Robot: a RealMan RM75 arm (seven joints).
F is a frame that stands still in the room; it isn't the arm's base.
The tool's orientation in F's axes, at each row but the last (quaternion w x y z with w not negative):
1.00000, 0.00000, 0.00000, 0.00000
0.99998, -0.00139, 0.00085, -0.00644
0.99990, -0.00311, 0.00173, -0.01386
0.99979, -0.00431, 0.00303, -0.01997
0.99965, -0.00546, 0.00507, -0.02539
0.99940, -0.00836, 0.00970, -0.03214
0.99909, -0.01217, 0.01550, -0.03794
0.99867, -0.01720, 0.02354, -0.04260
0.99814, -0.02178, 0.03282, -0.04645
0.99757, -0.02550, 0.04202, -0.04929
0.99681, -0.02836, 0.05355, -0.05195
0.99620, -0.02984, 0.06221, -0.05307
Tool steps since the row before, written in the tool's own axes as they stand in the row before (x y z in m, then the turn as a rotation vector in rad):
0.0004, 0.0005, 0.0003, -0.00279, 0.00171, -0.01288
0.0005, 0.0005, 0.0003, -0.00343, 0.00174, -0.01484
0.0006, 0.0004, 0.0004, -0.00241, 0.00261, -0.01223
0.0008, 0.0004, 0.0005, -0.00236, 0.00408, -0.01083
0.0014, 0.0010, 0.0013, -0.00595, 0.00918, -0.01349
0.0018, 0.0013, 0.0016, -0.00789, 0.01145, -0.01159
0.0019, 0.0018, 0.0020, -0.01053, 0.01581, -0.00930
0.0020, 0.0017, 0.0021, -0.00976, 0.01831, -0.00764
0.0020, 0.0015, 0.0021, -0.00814, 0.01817, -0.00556
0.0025, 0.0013, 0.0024, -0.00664, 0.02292, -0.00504
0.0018, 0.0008, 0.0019, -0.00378, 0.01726, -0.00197
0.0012, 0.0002, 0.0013, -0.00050, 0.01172, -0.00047
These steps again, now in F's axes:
0.0004, 0.0005, 0.0003, -0.00279, 0.00171, -0.01288
0.0005, 0.0005, 0.0003, -0.00343, 0.00174, -0.01484
0.0006, 0.0004, 0.0004, -0.00238, 0.00260, -0.01224
0.0008, 0.0004, 0.0005, -0.00226, 0.00408, -0.01085
0.0015, 0.0009, 0.0013, -0.00562, 0.00933, -0.01353
0.0019, 0.0012, 0.0015, -0.00737, 0.01175, -0.01164
0.0021, 0.0017, 0.0019, -0.00960, 0.01635, -0.00938
0.0022, 0.0016, 0.0019, -0.00854, 0.01882, -0.00785
0.0023, 0.0014, 0.0019, -0.00680, 0.01862, -0.00587
0.0028, 0.0012, 0.0021, -0.00481, 0.02321, -0.00574
0.0021, 0.0007, 0.0016, -0.00222, 0.01744, -0.00264
0.0014, 0.0001, 0.0011, 0.00064, 0.01166, -0.00118

